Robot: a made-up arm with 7 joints. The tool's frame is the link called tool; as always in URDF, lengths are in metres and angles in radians. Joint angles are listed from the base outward.
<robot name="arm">
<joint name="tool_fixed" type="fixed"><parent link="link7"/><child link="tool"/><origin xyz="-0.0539 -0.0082 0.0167" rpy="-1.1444 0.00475 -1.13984"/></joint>
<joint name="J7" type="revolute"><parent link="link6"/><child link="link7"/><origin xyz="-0.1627 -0.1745 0.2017"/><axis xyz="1 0 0"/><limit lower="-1.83" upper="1.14"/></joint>
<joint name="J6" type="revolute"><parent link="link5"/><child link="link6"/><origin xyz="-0.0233 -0.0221 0.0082"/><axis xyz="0 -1 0"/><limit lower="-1.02" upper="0.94"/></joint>
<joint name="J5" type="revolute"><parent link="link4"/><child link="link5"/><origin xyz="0.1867 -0.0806 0.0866"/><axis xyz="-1 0 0"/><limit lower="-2.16" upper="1.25"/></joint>
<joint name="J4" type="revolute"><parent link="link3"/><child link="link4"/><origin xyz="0.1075 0.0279 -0.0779"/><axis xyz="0 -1 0"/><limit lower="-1.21" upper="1.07"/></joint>
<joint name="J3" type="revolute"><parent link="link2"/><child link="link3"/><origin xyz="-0.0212 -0.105 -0.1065"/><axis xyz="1 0 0"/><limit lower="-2.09" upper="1.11"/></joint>
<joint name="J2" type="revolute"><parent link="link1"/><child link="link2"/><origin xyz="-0.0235 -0.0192 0.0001"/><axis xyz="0 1 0"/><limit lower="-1.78" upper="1.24"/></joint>
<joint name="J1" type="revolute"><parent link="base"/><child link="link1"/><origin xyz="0.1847 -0.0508 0.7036"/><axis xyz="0 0 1"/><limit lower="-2.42" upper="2.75"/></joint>
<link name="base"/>
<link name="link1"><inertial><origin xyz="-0.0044 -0.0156 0.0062"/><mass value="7.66"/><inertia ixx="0.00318" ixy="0" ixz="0" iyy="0.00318" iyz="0" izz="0.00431"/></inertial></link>
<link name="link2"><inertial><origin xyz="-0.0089 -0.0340 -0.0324"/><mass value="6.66"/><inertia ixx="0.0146" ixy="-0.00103" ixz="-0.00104" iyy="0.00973" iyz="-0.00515" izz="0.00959"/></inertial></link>
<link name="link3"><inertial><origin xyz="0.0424 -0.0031 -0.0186"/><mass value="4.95"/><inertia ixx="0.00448" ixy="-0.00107" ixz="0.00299" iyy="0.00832" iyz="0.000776" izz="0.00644"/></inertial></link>
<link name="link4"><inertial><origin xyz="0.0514 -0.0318 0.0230"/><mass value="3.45"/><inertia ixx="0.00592" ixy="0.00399" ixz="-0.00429" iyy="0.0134" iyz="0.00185" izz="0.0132"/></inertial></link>
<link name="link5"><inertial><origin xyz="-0.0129 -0.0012 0.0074"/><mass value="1.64"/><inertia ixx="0.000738" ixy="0" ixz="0" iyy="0.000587" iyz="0" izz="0.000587"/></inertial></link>
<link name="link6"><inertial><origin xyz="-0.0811 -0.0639 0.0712"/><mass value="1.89"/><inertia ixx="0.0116" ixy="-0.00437" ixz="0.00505" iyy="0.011" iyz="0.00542" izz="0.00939"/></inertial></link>
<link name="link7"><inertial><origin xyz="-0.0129 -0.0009 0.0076"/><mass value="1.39"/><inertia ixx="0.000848" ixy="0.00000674" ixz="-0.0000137" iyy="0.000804" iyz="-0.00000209" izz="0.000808"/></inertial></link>
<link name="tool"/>
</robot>
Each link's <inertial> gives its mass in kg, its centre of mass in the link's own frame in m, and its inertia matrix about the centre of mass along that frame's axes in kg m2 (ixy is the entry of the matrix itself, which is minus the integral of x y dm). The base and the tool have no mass. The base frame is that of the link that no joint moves.
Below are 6 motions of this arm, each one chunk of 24 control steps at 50 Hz.
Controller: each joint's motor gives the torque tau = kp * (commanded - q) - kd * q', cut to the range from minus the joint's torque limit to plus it. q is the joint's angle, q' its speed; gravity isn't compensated. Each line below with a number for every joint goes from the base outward.
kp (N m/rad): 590 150 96 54 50 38 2.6
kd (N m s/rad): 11 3.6 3.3 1.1 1.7 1.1 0.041
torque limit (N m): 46 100 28 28 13 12 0.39
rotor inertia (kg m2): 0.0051 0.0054 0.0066 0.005 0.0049 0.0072 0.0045
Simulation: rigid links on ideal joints. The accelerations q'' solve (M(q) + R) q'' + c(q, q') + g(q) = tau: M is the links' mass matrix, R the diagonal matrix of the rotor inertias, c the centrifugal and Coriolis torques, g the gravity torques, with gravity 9.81 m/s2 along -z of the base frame. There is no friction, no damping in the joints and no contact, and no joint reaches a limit. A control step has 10 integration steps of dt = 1/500 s. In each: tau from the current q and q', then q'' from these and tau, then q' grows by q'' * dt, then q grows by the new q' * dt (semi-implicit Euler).
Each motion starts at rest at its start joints. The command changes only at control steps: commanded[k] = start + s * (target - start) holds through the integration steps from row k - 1 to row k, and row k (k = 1, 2, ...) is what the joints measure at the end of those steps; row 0 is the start. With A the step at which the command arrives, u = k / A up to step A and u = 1 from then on. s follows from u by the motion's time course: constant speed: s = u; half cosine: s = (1 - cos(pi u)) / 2; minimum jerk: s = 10 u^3 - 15 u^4 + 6 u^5; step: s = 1 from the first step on.
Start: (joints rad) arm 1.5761 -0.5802 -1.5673 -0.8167 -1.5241 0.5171 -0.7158
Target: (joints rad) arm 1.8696 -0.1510 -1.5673 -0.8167 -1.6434 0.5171 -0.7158
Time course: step
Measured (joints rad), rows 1 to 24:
1: 1.6084 -0.5105 -1.6405 -0.8661 -1.6161 0.4784 -0.7026
2: 1.6674 -0.3896 -1.6875 -0.9327 -1.6450 0.4905 -0.6676
3: 1.7538 -0.2542 -1.6803 -1.0083 -1.6352 0.5266 -0.6360
4: 1.8391 -0.1437 -1.6086 -1.0383 -1.6016 0.5770 -0.6351
5: 1.8939 -0.0706 -1.5025 -0.9923 -1.5929 0.6069 -0.6790
6: 1.9165 -0.0237 -1.3974 -0.8913 -1.6212 0.6051 -0.7466
7: 1.9174 0.0067 -1.3094 -0.7732 -1.6638 0.5880 -0.8060
8: 1.9096 0.0261 -1.2517 -0.6742 -1.7119 0.5690 -0.8359
9: 1.9002 0.0360 -1.2357 -0.6134 -1.7593 0.5621 -0.8282
10: 1.8919 0.0359 -1.2650 -0.5961 -1.7954 0.5777 -0.7862
11: 1.8838 0.0214 -1.3148 -0.6190 -1.8015 0.6147 -0.7239
12: 1.8779 -0.0053 -1.3663 -0.6769 -1.7894 0.6527 -0.6607
13: 1.8741 -0.0396 -1.4090 -0.7548 -1.7726 0.6783 -0.6134
14: 1.8709 -0.0756 -1.4414 -0.8339 -1.7577 0.6903 -0.5925
15: 1.8671 -0.1065 -1.4669 -0.8988 -1.7460 0.6936 -0.6003
16: 1.8626 -0.1272 -1.4881 -0.9410 -1.7370 0.6923 -0.6329
17: 1.8581 -0.1359 -1.5047 -0.9590 -1.7302 0.6883 -0.6812
18: 1.8547 -0.1338 -1.5147 -0.9558 -1.7253 0.6823 -0.7339
19: 1.8537 -0.1238 -1.5167 -0.9373 -1.7219 0.6744 -0.7800
20: 1.8555 -0.1089 -1.5106 -0.9092 -1.7195 0.6651 -0.8112
21: 1.8597 -0.0921 -1.4980 -0.8768 -1.7180 0.6551 -0.8231
22: 1.8654 -0.0760 -1.4818 -0.8439 -1.7175 0.6452 -0.8157
23: 1.8709 -0.0623 -1.4654 -0.8137 -1.7183 0.6365 -0.7928
24: 1.8754 -0.0525 -1.4516 -0.7888 -1.7203 0.6298 -0.7601

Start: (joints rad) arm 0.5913 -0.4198 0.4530 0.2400 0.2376 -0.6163 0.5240
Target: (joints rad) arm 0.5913 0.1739 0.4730 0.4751 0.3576 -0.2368 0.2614
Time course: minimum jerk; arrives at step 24
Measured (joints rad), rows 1 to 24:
1: 0.5935 -0.4108 0.4522 0.2435 0.2359 -0.6111 0.5238
2: 0.5953 -0.3904 0.4545 0.2462 0.2343 -0.5954 0.5235
3: 0.5949 -0.3634 0.4606 0.2457 0.2312 -0.5725 0.5227
4: 0.5934 -0.3328 0.4696 0.2441 0.2249 -0.5477 0.5213
5: 0.5919 -0.3009 0.4810 0.2429 0.2147 -0.5247 0.5192
6: 0.5909 -0.2693 0.4941 0.2427 0.2009 -0.5046 0.5162
7: 0.5908 -0.2384 0.5085 0.2434 0.1846 -0.4871 0.5123
8: 0.5916 -0.2080 0.5232 0.2447 0.1670 -0.4710 0.5075
9: 0.5931 -0.1771 0.5375 0.2463 0.1499 -0.4547 0.5013
10: 0.5952 -0.1446 0.5509 0.2476 0.1349 -0.4366 0.4935
11: 0.5975 -0.1095 0.5627 0.2483 0.1232 -0.4159 0.4833
12: 0.5997 -0.0713 0.5728 0.2484 0.1156 -0.3921 0.4702
13: 0.6012 -0.0300 0.5808 0.2479 0.1125 -0.3656 0.4539
14: 0.6020 0.0137 0.5869 0.2476 0.1136 -0.3372 0.4343
15: 0.6017 0.0586 0.5910 0.2483 0.1186 -0.3078 0.4118
16: 0.6004 0.1031 0.5935 0.2509 0.1269 -0.2787 0.3872
17: 0.5981 0.1453 0.5944 0.2566 0.1375 -0.2508 0.3617
18: 0.5951 0.1834 0.5940 0.2661 0.1497 -0.2250 0.3367
19: 0.5918 0.2156 0.5924 0.2800 0.1628 -0.2020 0.3138
20: 0.5884 0.2403 0.5897 0.2981 0.1762 -0.1820 0.2944
21: 0.5854 0.2566 0.5861 0.3203 0.1897 -0.1652 0.2796
22: 0.5830 0.2639 0.5814 0.3456 0.2030 -0.1515 0.2701
23: 0.5814 0.2628 0.5756 0.3728 0.2160 -0.1407 0.2658
24: 0.5809 0.2544 0.5688 0.4007 0.2288 -0.1324 0.2661

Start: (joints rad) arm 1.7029 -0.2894 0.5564 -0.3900 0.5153 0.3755 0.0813
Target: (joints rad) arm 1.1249 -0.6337 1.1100 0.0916 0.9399 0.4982 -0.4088
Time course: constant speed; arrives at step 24
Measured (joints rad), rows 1 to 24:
1: 1.6949 -0.2884 0.5648 -0.4020 0.5238 0.3839 0.0784
2: 1.6777 -0.2826 0.5826 -0.4239 0.5346 0.3967 0.0675
3: 1.6552 -0.2714 0.6068 -0.4468 0.5411 0.4070 0.0478
4: 1.6304 -0.2558 0.6344 -0.4659 0.5432 0.4155 0.0227
5: 1.6049 -0.2383 0.6635 -0.4795 0.5434 0.4257 -0.0040
6: 1.5793 -0.2216 0.6931 -0.4868 0.5434 0.4402 -0.0289
7: 1.5540 -0.2083 0.7229 -0.4867 0.5443 0.4598 -0.0503
8: 1.5291 -0.2005 0.7527 -0.4782 0.5464 0.4838 -0.0674
9: 1.5044 -0.1996 0.7823 -0.4598 0.5504 0.5111 -0.0806
10: 1.4800 -0.2067 0.8112 -0.4307 0.5566 0.5398 -0.0910
11: 1.4555 -0.2220 0.8389 -0.3905 0.5658 0.5681 -0.1002
12: 1.4309 -0.2453 0.8648 -0.3398 0.5784 0.5935 -0.1103
13: 1.4060 -0.2760 0.8886 -0.2804 0.5946 0.6137 -0.1232
14: 1.3807 -0.3124 0.9103 -0.2148 0.6142 0.6271 -0.1404
15: 1.3548 -0.3526 0.9300 -0.1467 0.6373 0.6328 -0.1627
16: 1.3285 -0.3937 0.9478 -0.0796 0.6632 0.6314 -0.1898
17: 1.3019 -0.4327 0.9641 -0.0171 0.6914 0.6243 -0.2206
18: 1.2751 -0.4666 0.9796 0.0386 0.7211 0.6139 -0.2537
19: 1.2483 -0.4928 0.9950 0.0860 0.7511 0.6023 -0.2872
20: 1.2220 -0.5103 1.0114 0.1248 0.7806 0.5917 -0.3194
21: 1.1963 -0.5192 1.0293 0.1554 0.8085 0.5835 -0.3489
22: 1.1713 -0.5211 1.0494 0.1786 0.8340 0.5786 -0.3750
23: 1.1471 -0.5183 1.0716 0.1959 0.8567 0.5773 -0.3974
24: 1.1236 -0.5140 1.0959 0.2086 0.8763 0.5793 -0.4161

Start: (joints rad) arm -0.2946 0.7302 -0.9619 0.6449 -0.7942 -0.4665 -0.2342
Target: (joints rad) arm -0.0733 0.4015 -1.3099 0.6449 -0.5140 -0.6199 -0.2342
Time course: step
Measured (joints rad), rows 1 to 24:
1: -0.3017 0.6918 -1.0124 0.6219 -0.8432 -0.4528 -0.2293
2: -0.2778 0.6347 -1.0647 0.5833 -0.8917 -0.4252 -0.2179
3: -0.2030 0.5872 -1.0778 0.5452 -0.8969 -0.3873 -0.2017
4: -0.1223 0.5276 -1.1017 0.5024 -0.9089 -0.3710 -0.1875
5: -0.0711 0.4545 -1.1440 0.4584 -0.9334 -0.4124 -0.1814
6: -0.0440 0.3906 -1.1744 0.4262 -0.9292 -0.5014 -0.1796
7: -0.0350 0.3479 -1.1867 0.4098 -0.8779 -0.6106 -0.1755
8: -0.0391 0.3288 -1.1966 0.4057 -0.7935 -0.7081 -0.1663
9: -0.0479 0.3323 -1.2203 0.4134 -0.7071 -0.7701 -0.1571
10: -0.0543 0.3567 -1.2551 0.4321 -0.6303 -0.7944 -0.1543
11: -0.0582 0.3950 -1.2964 0.4584 -0.5648 -0.7942 -0.1634
12: -0.0623 0.4376 -1.3402 0.4876 -0.5077 -0.7843 -0.1866
13: -0.0674 0.4761 -1.3824 0.5154 -0.4563 -0.7742 -0.2225
14: -0.0723 0.5046 -1.4199 0.5391 -0.4104 -0.7675 -0.2661
15: -0.0753 0.5201 -1.4508 0.5569 -0.3709 -0.7641 -0.3108
16: -0.0757 0.5220 -1.4742 0.5685 -0.3388 -0.7619 -0.3497
17: -0.0737 0.5121 -1.4896 0.5739 -0.3146 -0.7585 -0.3772
18: -0.0703 0.4940 -1.4972 0.5744 -0.2984 -0.7521 -0.3914
19: -0.0664 0.4721 -1.4974 0.5718 -0.2903 -0.7422 -0.3921
20: -0.0631 0.4504 -1.4909 0.5681 -0.2904 -0.7293 -0.3790
21: -0.0610 0.4322 -1.4786 0.5654 -0.2987 -0.7149 -0.3549
22: -0.0605 0.4196 -1.4617 0.5651 -0.3149 -0.7001 -0.3247
23: -0.0614 0.4130 -1.4412 0.5678 -0.3378 -0.6855 -0.2931
24: -0.0635 0.4120 -1.4185 0.5728 -0.3662 -0.6712 -0.2643

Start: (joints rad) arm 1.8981 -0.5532 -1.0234 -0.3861 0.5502 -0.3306 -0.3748
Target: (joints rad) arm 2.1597 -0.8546 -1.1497 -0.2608 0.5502 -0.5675 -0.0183
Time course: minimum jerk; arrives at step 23
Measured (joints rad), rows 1 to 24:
1: 1.8985 -0.5452 -1.0206 -0.3841 0.5515 -0.3261 -0.3745
2: 1.8997 -0.5250 -1.0152 -0.3803 0.5547 -0.3138 -0.3742
3: 1.9020 -0.4968 -1.0090 -0.3765 0.5615 -0.2963 -0.3745
4: 1.9056 -0.4653 -1.0036 -0.3747 0.5726 -0.2769 -0.3759
5: 1.9109 -0.4351 -1.0005 -0.3758 0.5877 -0.2604 -0.3785
6: 1.9181 -0.4101 -1.0006 -0.3803 0.6056 -0.2508 -0.3813
7: 1.9277 -0.3932 -1.0044 -0.3881 0.6250 -0.2516 -0.3827
8: 1.9402 -0.3864 -1.0119 -0.3985 0.6448 -0.2643 -0.3804
9: 1.9560 -0.3902 -1.0228 -0.4108 0.6645 -0.2889 -0.3719
10: 1.9752 -0.4041 -1.0367 -0.4239 0.6841 -0.3241 -0.3553
11: 1.9973 -0.4267 -1.0531 -0.4365 0.7036 -0.3677 -0.3299
12: 2.0216 -0.4559 -1.0712 -0.4470 0.7226 -0.4170 -0.2964
13: 2.0469 -0.4893 -1.0901 -0.4540 0.7404 -0.4686 -0.2565
14: 2.0716 -0.5243 -1.1088 -0.4564 0.7555 -0.5190 -0.2132
15: 2.0946 -0.5588 -1.1261 -0.4539 0.7661 -0.5643 -0.1698
16: 2.1146 -0.5912 -1.1409 -0.4463 0.7706 -0.6012 -0.1295
17: 2.1309 -0.6204 -1.1523 -0.4340 0.7678 -0.6274 -0.0948
18: 2.1434 -0.6458 -1.1597 -0.4174 0.7575 -0.6419 -0.0672
19: 2.1522 -0.6675 -1.1631 -0.3967 0.7405 -0.6451 -0.0471
20: 2.1579 -0.6857 -1.1630 -0.3723 0.7185 -0.6384 -0.0338
21: 2.1611 -0.7007 -1.1601 -0.3445 0.6934 -0.6237 -0.0261
22: 2.1625 -0.7131 -1.1553 -0.3136 0.6674 -0.6031 -0.0223
23: 2.1627 -0.7233 -1.1496 -0.2804 0.6424 -0.5781 -0.0209
24: 2.1624 -0.7316 -1.1439 -0.2456 0.6197 -0.5504 -0.0204

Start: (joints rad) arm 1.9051 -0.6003 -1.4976 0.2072 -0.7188 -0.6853 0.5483
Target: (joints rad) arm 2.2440 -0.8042 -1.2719 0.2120 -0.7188 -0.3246 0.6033
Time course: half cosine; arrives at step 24
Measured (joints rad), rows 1 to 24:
1: 1.9060 -0.5915 -1.4930 0.2113 -0.7135 -0.6762 0.5488
2: 1.9085 -0.5703 -1.4881 0.2215 -0.7078 -0.6535 0.5497
3: 1.9133 -0.5424 -1.4847 0.2360 -0.7028 -0.6242 0.5507
4: 1.9207 -0.5135 -1.4823 0.2522 -0.6976 -0.5948 0.5515
5: 1.9310 -0.4888 -1.4807 0.2677 -0.6917 -0.5698 0.5518
6: 1.9438 -0.4722 -1.4792 0.2801 -0.6853 -0.5515 0.5514
7: 1.9592 -0.4662 -1.4773 0.2878 -0.6783 -0.5399 0.5504
8: 1.9770 -0.4712 -1.4743 0.2900 -0.6704 -0.5332 0.5487
9: 1.9971 -0.4860 -1.4698 0.2867 -0.6617 -0.5288 0.5466
10: 2.0190 -0.5085 -1.4635 0.2793 -0.6523 -0.5239 0.5443
11: 2.0421 -0.5357 -1.4552 0.2698 -0.6431 -0.5162 0.5421
12: 2.0656 -0.5651 -1.4448 0.2608 -0.6348 -0.5039 0.5406
13: 2.0887 -0.5943 -1.4322 0.2549 -0.6286 -0.4863 0.5403
14: 2.1110 -0.6216 -1.4175 0.2536 -0.6250 -0.4631 0.5416
15: 2.1321 -0.6458 -1.4011 0.2579 -0.6243 -0.4344 0.5451
16: 2.1521 -0.6667 -1.3833 0.2677 -0.6262 -0.4008 0.5508
17: 2.1708 -0.6844 -1.3647 0.2820 -0.6304 -0.3632 0.5587
18: 2.1882 -0.6994 -1.3456 0.2993 -0.6362 -0.3229 0.5681
19: 2.2038 -0.7123 -1.3264 0.3179 -0.6434 -0.2816 0.5784
20: 2.2174 -0.7234 -1.3074 0.3357 -0.6521 -0.2410 0.5888
21: 2.2288 -0.7332 -1.2887 0.3510 -0.6623 -0.2029 0.5983
22: 2.2376 -0.7413 -1.2707 0.3621 -0.6744 -0.1689 0.6065
23: 2.2438 -0.7473 -1.2537 0.3680 -0.6886 -0.1403 0.6132
24: 2.2473 -0.7509 -1.2383 0.3678 -0.7047 -0.1181 0.6184

